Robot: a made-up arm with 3 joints.
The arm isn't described. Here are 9 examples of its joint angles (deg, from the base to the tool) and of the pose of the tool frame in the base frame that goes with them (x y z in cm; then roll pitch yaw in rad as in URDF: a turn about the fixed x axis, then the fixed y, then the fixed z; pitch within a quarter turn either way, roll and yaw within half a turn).
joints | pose
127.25 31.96 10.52 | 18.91 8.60 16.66 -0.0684 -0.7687 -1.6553
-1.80 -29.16 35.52 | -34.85 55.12 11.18 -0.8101 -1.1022 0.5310
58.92 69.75 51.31 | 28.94 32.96 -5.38 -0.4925 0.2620 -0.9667
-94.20 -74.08 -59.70 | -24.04 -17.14 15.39 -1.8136 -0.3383 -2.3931
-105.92 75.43 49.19 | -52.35 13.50 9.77 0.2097 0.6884 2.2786
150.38 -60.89 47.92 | 38.91 4.34 12.20 1.9121 -0.8784 1.2402
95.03 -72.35 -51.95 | 10.76 49.32 -10.82 -2.1816 0.1218 0.6099
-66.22 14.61 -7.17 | -35.85 21.39 20.65 0.1285 -0.5480 1.7926
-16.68 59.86 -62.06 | -10.46 35.45 -4.27 0.9150 -0.6184 1.3354
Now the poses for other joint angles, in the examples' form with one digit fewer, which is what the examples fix.
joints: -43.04 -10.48 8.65
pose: -43.2 29.1 19.8 -0.367 -0.745 1.345
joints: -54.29 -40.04 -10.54
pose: -47.6 11.2 18.6 -1.130 -1.000 2.360
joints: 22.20 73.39 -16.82
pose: 3.7 40.1 -4.4 0.477 0.056 0.477
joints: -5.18 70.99 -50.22
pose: -7.1 36.9 -6.8 0.918 -0.350 1.074
